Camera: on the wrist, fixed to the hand. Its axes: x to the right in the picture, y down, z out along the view.
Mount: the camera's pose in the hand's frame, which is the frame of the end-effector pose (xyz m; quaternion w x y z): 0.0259 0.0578 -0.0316 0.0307 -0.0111 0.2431 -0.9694
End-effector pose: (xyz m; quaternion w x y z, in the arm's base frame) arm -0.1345 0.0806 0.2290 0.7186 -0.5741 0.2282 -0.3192
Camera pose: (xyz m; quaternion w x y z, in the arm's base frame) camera -0.1272 0.0484 0.1664 0.3492 0.1692 0.3713 0.8435
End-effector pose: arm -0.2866 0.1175 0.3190 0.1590 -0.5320 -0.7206 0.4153
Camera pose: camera -0.2386 0.1595 0.2882 0.5768 0.5795 -0.5038 -0.2787
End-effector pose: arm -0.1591 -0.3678 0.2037 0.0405 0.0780 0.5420 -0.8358
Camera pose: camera -0.1731 -0.3622 0.1345 0.9399 0.3203 -0.1114 0.0399
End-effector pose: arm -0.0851 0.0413 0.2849 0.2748 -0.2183 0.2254 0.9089
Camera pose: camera -0.1306 -0.0082 0.2628 0.8323 -0.4492 -0.1480 -0.2891
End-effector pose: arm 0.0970 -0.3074 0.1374 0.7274 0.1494 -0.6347 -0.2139
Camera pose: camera 0.1379 -0.2722 0.1832 0.0291 -0.6638 -0.3046 0.6825
